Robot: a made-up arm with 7 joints. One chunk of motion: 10 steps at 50 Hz.
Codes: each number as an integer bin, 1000 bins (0 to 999) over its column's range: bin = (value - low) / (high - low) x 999, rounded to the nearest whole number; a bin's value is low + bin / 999 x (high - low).
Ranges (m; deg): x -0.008..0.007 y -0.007..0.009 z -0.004..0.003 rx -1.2..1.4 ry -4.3..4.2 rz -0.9..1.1
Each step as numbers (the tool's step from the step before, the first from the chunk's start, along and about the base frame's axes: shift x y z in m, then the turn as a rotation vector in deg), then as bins.
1 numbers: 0.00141 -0.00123 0.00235 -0.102 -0.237 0.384
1 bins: 627 360 906 422 478 641
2 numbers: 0.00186 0.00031 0.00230 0.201 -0.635 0.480
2 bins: 657 456 899 538 431 689
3 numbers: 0.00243 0.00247 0.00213 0.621 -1.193 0.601
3 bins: 695 591 875 700 365 750
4 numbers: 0.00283 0.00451 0.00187 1.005 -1.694 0.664
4 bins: 721 719 838 847 306 781
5 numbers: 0.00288 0.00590 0.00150 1.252 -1.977 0.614
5 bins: 725 805 785 942 273 756
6 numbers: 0.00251 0.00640 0.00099 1.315 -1.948 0.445
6 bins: 700 837 712 966 276 672
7 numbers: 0.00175 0.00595 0.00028 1.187 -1.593 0.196
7 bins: 649 809 611 917 318 547
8 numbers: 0.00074 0.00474 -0.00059 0.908 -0.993 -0.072
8 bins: 582 733 487 810 389 414
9 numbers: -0.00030 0.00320 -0.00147 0.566 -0.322 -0.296
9 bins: 513 637 361 679 468 302
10 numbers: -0.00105 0.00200 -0.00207 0.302 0.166 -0.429
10 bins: 463 562 275 577 525 235
